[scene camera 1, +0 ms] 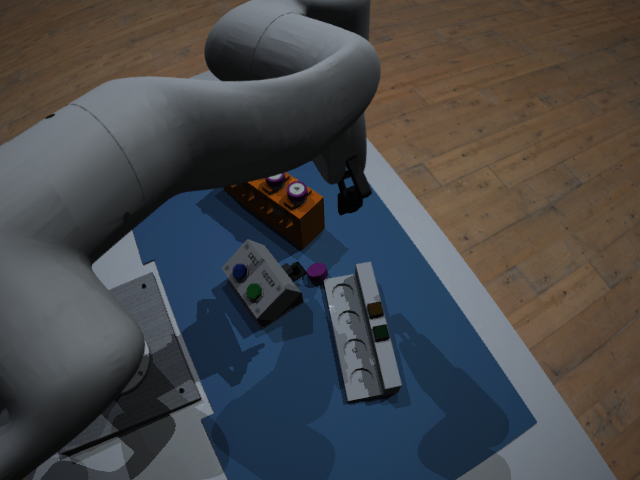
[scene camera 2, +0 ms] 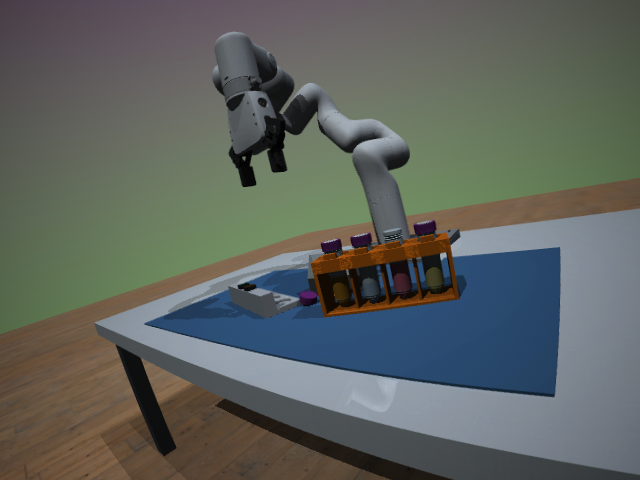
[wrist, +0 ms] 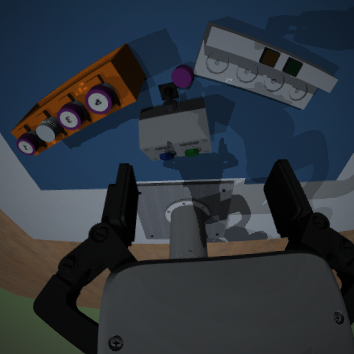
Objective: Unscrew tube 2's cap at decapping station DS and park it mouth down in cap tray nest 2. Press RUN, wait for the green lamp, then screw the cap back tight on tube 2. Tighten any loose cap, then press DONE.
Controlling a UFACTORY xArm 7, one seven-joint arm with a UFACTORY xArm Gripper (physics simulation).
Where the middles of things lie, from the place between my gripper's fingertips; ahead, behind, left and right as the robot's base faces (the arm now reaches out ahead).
I see the grey button box [scene camera 1: 280,295] 100 mm behind my hand, 40 mm to the left of it and 210 mm below it. The rest, counted from my hand: tube 2 [scene camera 2: 400,272]: 10 mm behind, 220 mm to the left, 180 mm below.
